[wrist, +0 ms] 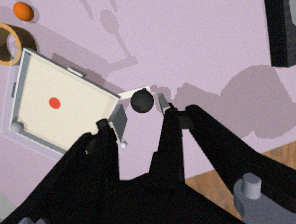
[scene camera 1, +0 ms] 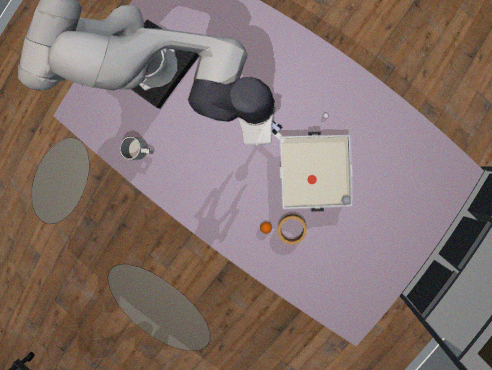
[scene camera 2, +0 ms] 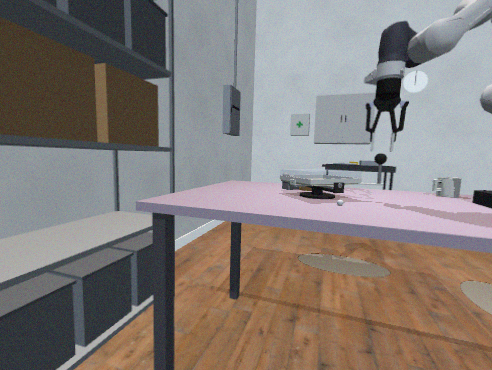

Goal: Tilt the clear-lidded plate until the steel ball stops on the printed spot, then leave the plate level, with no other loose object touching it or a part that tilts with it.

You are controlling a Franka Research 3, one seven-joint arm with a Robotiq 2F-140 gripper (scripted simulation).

Path:
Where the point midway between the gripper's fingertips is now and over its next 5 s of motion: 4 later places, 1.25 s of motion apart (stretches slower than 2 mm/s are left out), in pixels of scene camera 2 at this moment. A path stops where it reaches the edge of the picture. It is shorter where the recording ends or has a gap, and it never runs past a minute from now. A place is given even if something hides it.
The gripper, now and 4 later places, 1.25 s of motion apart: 381,151; 381,156; 381,160; 380,167; 380,169

